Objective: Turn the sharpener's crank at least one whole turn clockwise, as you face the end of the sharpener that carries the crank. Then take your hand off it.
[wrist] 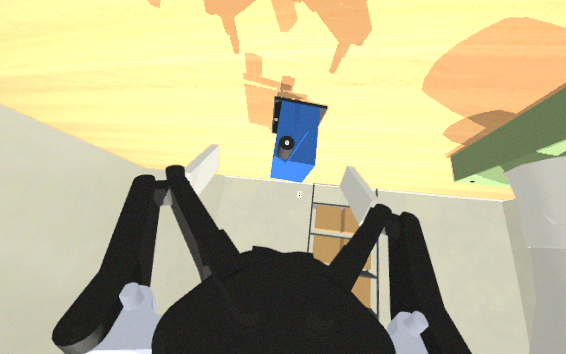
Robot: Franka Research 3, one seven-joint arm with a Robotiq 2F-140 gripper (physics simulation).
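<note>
The blue sharpener (302,122) stands on the wooden table, near its edge, in the upper middle of the wrist view. It has a dark plate along one end and a black part on its left side. The crank's round black knob (286,143), with a light centre, shows in front of the blue body; the crank arm itself is hard to make out. My gripper (282,166) is wide open, with one pale fingertip to the left of the sharpener and one to the right. Both fingertips stand apart from the sharpener and the knob, and nothing is between them.
The wooden table (125,100) carries orange-brown shadows of the arm and gripper. A green object (500,145) stands at the right, beside a pale grey shape (545,220). Beyond the table edge are a grey wall and a shelf unit (330,234) holding brown boxes.
</note>
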